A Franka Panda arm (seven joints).
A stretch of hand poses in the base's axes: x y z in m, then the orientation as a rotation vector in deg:
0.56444 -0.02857 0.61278 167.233 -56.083 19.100
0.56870 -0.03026 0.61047 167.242 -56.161 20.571
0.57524 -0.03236 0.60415 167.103 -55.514 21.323
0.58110 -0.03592 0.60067 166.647 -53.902 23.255
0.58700 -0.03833 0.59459 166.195 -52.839 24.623
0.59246 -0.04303 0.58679 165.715 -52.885 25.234
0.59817 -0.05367 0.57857 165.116 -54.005 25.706
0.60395 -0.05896 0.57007 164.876 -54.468 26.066
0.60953 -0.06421 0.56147 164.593 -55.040 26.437
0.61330 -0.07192 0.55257 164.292 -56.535 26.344
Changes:
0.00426 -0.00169 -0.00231 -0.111 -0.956 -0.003
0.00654 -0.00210 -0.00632 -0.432 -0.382 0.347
0.00586 -0.00356 -0.00348 -1.160 -0.980 0.839
0.00590 -0.00241 -0.00608 -0.891 -0.689 0.515
0.00546 -0.00470 -0.00780 -0.451 -0.317 -0.157
0.00571 -0.01064 -0.00822 -0.145 -0.327 -0.816
0.00578 -0.00529 -0.00850 -0.061 -0.246 -0.327
0.00558 -0.00525 -0.00860 -0.056 -0.259 -0.403
0.00377 -0.00771 -0.00890 0.322 -0.065 -0.950

